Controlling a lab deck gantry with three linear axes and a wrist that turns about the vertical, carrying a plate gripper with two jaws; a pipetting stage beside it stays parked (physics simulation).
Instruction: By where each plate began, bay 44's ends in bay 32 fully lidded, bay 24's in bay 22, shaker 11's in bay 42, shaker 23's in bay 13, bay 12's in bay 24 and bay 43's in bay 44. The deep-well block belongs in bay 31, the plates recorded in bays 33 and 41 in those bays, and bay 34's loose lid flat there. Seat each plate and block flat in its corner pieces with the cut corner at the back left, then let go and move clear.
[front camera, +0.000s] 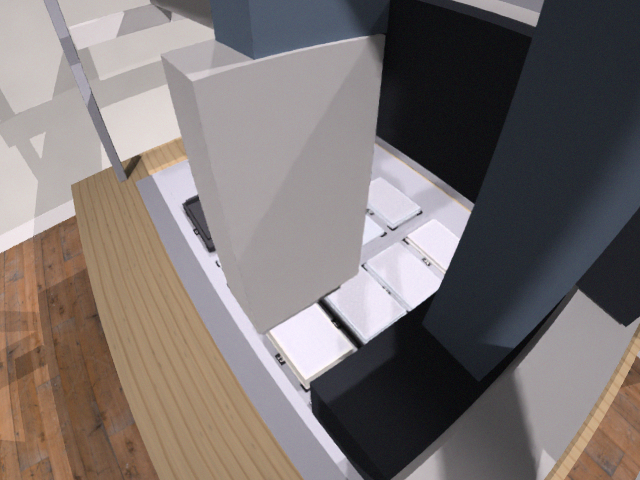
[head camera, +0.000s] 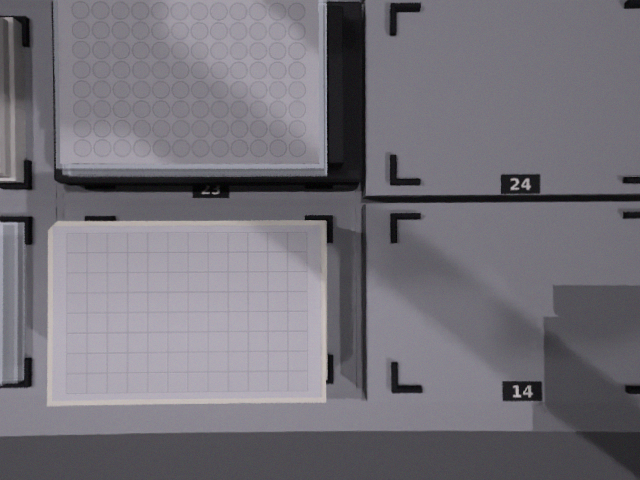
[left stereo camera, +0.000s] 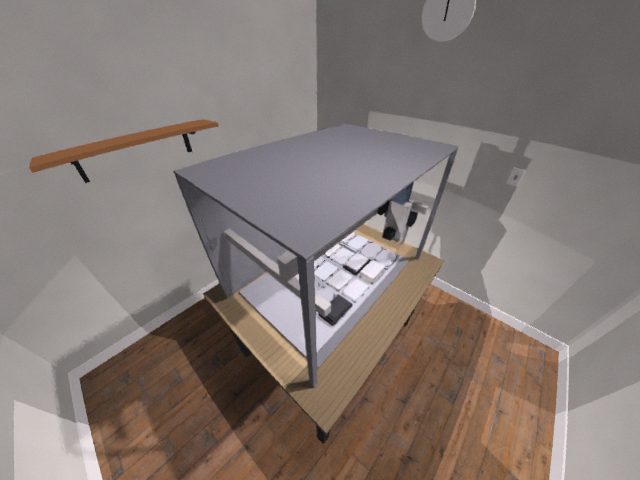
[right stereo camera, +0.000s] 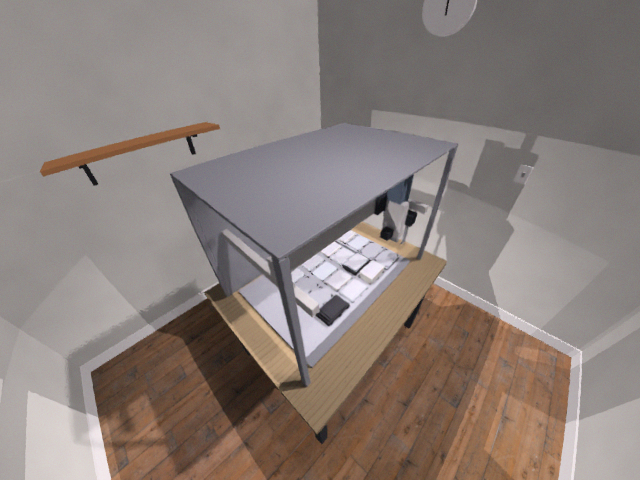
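Where they show: robot's base, origin of its link: (front camera: 187, 213) (left stereo camera: 334, 323) (right stereo camera: 331, 323).
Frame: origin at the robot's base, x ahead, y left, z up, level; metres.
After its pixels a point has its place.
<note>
The cream deep-well block (front camera: 312, 343) {z 0.042, x 0.414, y 0.041 m} (head camera: 186, 315) {z 0.042, x 0.391, y 0.041 m} sits in bay 13, its cut corner at the back left. Shaker 23 bears a clear-lidded plate (front camera: 366, 304) {z 0.037, x 0.407, y 0.149 m} (head camera: 191, 93) {z 0.037, x 0.393, y 0.144 m}. Plates in bay 33 (front camera: 405, 276) {z 0.014, x 0.397, y 0.251 m}, bay 43 (front camera: 433, 241) {z 0.014, x 0.372, y 0.355 m} and bay 42 (front camera: 393, 200) {z 0.014, x 0.241, y 0.371 m} show in the front view. Edges of the bay 22 plate (head camera: 10, 103) {z 0.008, x 0.290, y 0.148 m} and bay 12 plate (head camera: 12, 304) {z 0.008, x 0.290, y 0.042 m} show at the head view's left. Bays 24 and 14 hold no plate. The gripper's black body is at the front view's lower right; its jaws are hidden, so their state cannot be told.
The grey pipetting stage (front camera: 289, 170) hides the deck's middle left in the front view. The blue column (front camera: 516, 206) {z 0.446, x 0.574, y 0.010 m} hides the right side. Black shaker 11 (front camera: 199, 222) {z 0.024, x 0.068, y 0.008 m} (left stereo camera: 337, 308) {z 0.023, x 0.062, y 0.035 m} (right stereo camera: 333, 310) {z 0.024, x 0.051, y 0.031 m} bears no plate. A hood post (left stereo camera: 308, 320) {z 0.486, x -0.271, y -0.113 m} (right stereo camera: 292, 320) {z 0.482, x -0.267, y -0.115 m} stands at the deck's corner.
</note>
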